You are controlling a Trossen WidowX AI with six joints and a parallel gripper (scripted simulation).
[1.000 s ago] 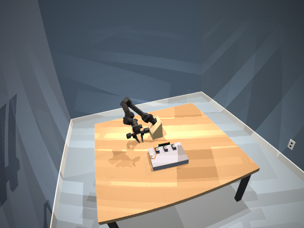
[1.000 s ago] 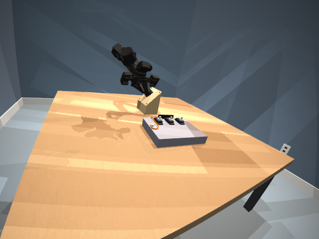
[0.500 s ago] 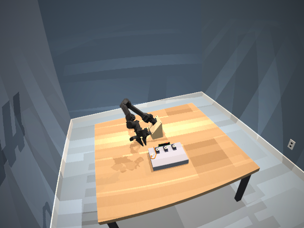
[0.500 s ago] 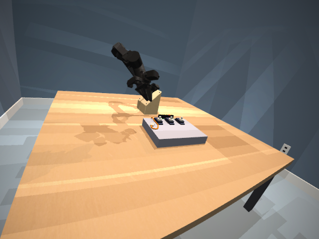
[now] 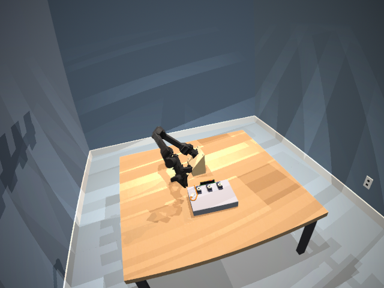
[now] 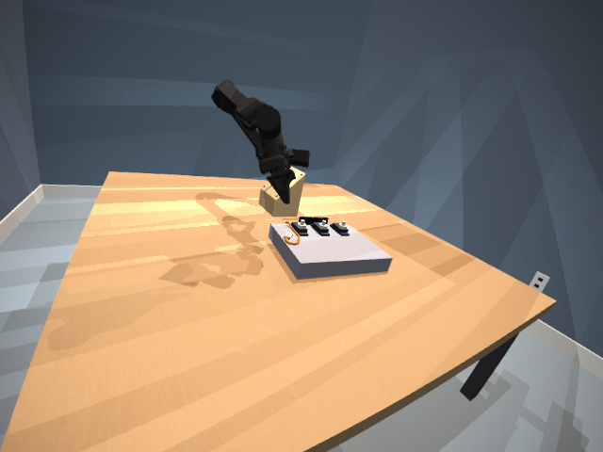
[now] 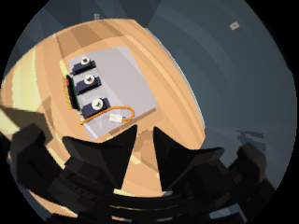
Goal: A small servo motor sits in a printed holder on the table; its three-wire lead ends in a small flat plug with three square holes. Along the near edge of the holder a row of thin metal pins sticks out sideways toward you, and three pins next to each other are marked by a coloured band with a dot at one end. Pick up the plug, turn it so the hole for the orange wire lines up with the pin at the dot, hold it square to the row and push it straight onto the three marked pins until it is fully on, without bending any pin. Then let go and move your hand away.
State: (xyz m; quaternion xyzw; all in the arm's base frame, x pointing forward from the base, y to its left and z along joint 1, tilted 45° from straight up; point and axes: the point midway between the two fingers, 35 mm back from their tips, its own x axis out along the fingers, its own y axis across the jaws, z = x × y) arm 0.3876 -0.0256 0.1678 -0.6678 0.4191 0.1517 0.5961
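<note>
Right now my gripper tip is 180 mm to the right of the red band, 130 mm past it and 80 mm above it. The rest, counted from my gripper tip: dark pin strip: 160 mm to the left, 130 mm behind, 100 mm below; grey printed holder: 160 mm to the left, 130 mm below, 30 mm ahead.
</note>
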